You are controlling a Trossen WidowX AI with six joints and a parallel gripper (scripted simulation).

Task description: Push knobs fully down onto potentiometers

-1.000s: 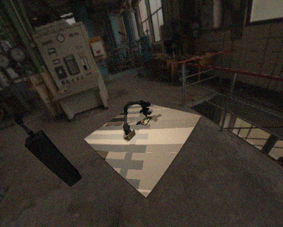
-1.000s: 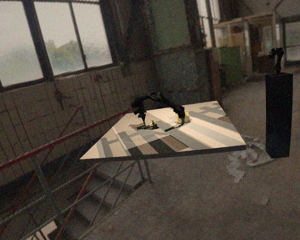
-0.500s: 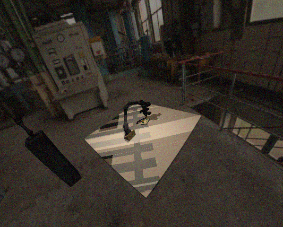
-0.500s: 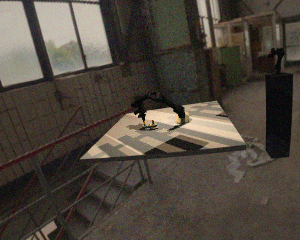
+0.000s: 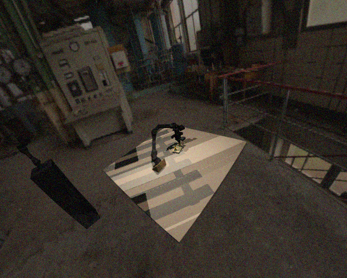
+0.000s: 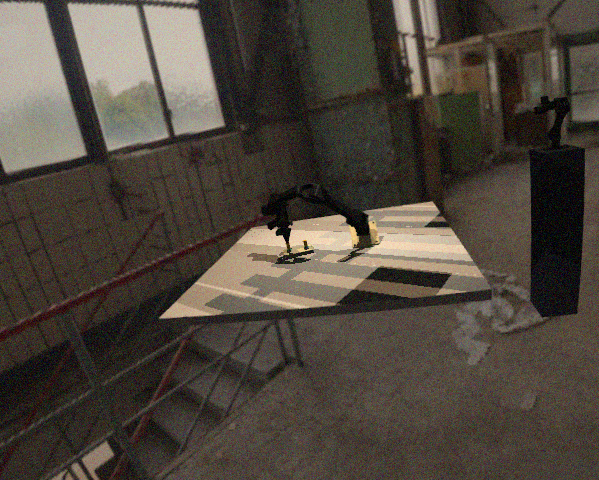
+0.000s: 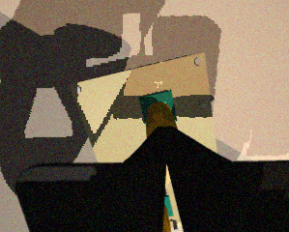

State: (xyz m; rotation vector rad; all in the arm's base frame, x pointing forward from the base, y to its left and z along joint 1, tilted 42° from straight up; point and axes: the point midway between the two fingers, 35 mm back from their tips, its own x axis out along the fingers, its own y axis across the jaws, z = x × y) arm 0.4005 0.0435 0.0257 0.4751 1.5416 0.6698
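My gripper tip is 90 mm past the knob, 10 mm to the left of it and 20 mm above it.
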